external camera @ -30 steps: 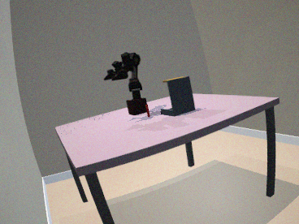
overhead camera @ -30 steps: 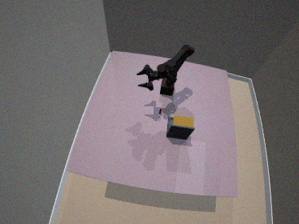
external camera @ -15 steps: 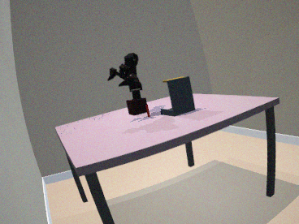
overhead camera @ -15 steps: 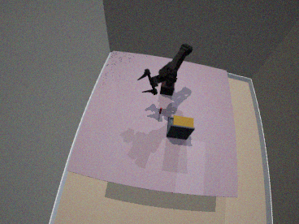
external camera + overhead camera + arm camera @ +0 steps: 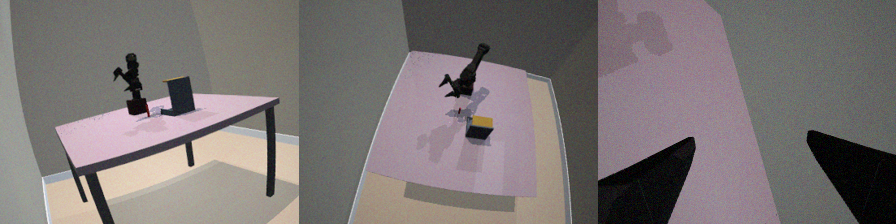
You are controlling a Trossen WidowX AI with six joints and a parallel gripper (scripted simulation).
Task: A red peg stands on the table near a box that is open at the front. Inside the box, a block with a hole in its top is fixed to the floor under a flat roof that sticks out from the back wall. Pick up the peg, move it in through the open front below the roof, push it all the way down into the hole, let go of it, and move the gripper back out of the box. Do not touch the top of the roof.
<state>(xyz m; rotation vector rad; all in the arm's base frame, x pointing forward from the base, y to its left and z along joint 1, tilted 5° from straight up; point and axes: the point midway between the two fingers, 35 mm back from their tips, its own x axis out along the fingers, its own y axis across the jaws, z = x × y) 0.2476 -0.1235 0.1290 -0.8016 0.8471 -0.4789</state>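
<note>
My gripper tip is now 20 cm above the red peg, 15 cm to the right of it and 2 cm past it. Also, from my gripper tip: yellow roof: 33 cm to the left, 10 cm ahead, 3 cm below.
</note>
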